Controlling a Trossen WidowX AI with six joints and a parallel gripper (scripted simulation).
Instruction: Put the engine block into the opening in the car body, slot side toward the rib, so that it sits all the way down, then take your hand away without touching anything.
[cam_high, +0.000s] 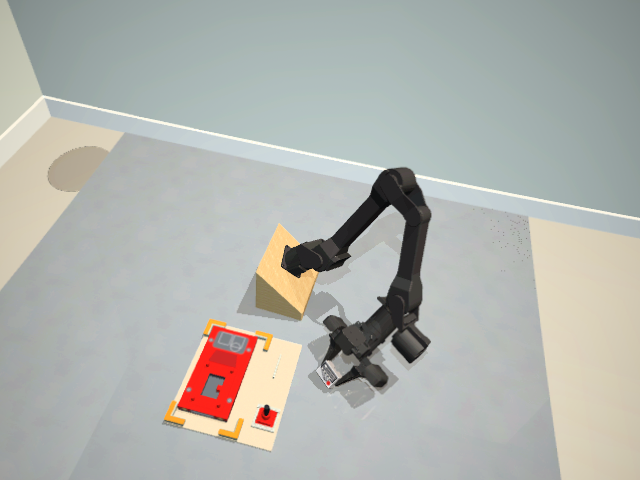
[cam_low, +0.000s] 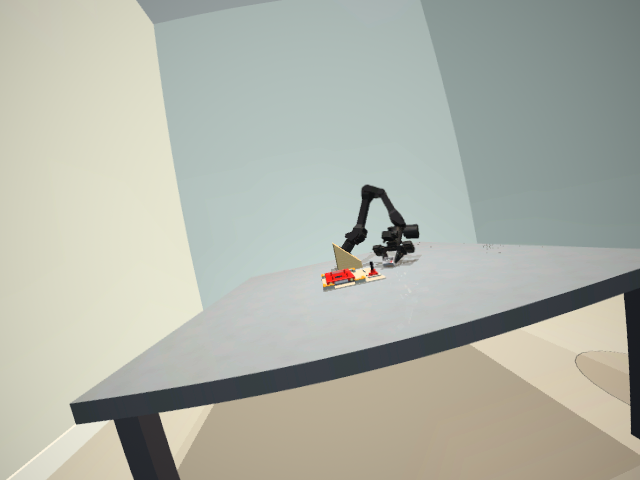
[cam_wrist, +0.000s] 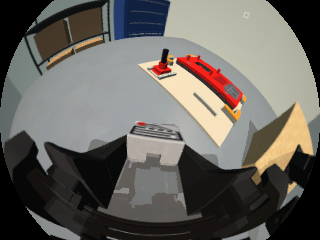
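The engine block is 1 cm behind my gripper tip and 1 cm to the left of it.
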